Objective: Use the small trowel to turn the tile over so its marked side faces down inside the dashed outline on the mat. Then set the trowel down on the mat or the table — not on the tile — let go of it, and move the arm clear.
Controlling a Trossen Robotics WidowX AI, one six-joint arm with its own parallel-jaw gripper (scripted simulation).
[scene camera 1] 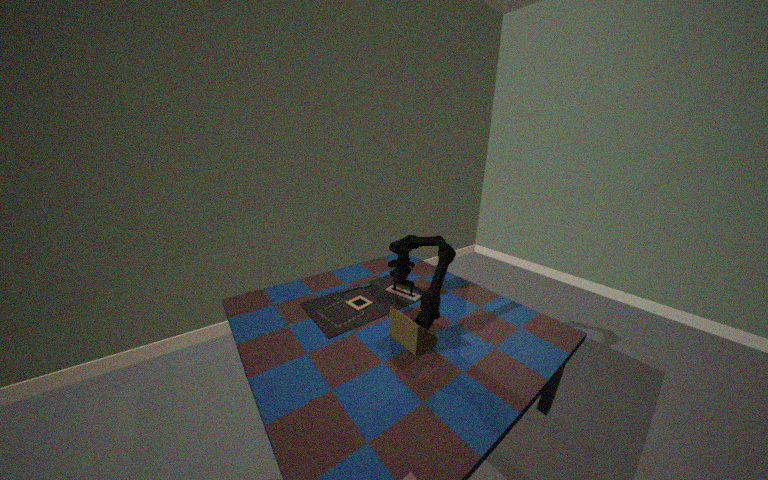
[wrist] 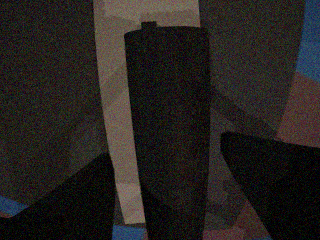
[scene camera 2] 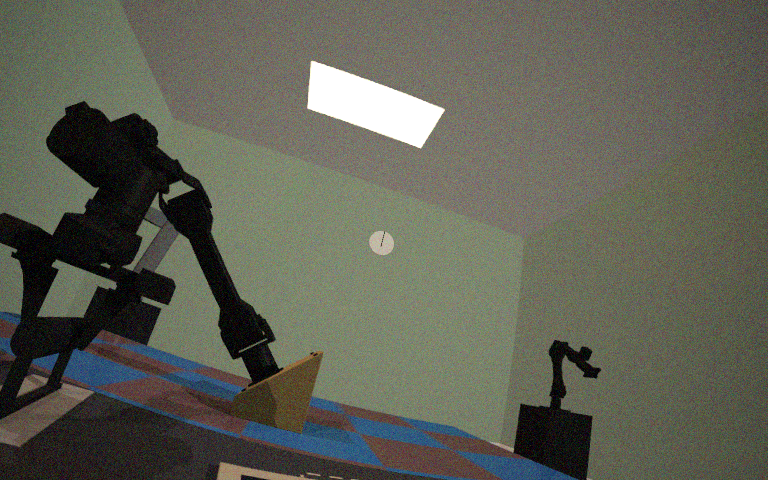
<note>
The pictures show: my gripper and a dark mat.
My gripper is seen too in the wrist view.
</note>
